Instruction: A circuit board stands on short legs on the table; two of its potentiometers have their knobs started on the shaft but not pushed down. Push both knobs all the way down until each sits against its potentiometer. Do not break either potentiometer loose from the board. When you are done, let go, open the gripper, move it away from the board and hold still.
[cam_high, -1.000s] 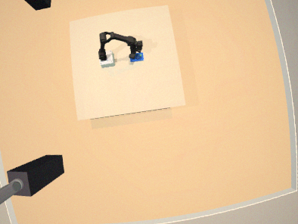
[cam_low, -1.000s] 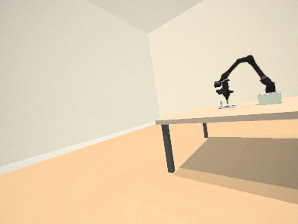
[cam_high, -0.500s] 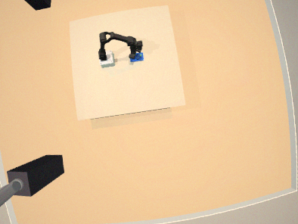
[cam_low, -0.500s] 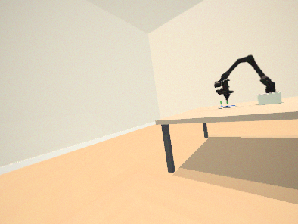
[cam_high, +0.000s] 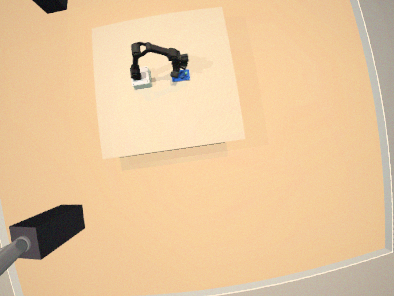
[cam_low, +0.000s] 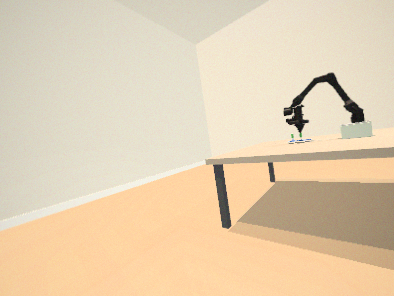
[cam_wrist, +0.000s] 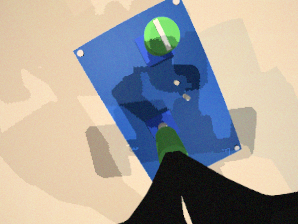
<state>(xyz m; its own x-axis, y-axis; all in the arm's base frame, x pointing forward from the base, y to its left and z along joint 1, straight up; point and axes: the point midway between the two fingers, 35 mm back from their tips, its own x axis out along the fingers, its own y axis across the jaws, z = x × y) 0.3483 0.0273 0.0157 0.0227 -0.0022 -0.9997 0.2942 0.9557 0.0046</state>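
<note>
Now: gripper tip 2 cm above the green knob.
</note>
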